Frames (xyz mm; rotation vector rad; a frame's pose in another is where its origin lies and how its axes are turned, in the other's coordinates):
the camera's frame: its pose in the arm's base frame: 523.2 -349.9 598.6 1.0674 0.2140 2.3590
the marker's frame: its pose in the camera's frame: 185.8 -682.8 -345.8 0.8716 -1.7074 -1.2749
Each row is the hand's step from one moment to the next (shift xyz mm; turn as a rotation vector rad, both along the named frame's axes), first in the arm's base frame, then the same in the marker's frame.
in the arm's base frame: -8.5 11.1 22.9 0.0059 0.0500 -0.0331
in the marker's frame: -11.1 7.2 -23.3 0.0443 -0.0351 -0.0210
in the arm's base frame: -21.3 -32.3 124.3 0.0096 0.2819 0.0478
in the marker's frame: -88.0 83.8 -46.7 0.1263 -0.0481 -0.2522
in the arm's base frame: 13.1 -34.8 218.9 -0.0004 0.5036 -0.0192
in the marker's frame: -106.5 173.1 -89.4 0.2598 -0.1706 -0.3967
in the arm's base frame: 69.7 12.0 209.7 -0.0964 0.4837 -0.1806
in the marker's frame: -37.2 188.2 -110.3 0.2518 -0.3393 -0.3121
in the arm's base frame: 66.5 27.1 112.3 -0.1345 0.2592 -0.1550
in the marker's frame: 12.0 113.0 -69.7 0.0999 -0.2757 -0.1527
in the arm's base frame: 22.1 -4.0 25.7 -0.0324 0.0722 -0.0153
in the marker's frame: 2.7 33.4 -6.2 0.0190 -0.0540 -0.0568
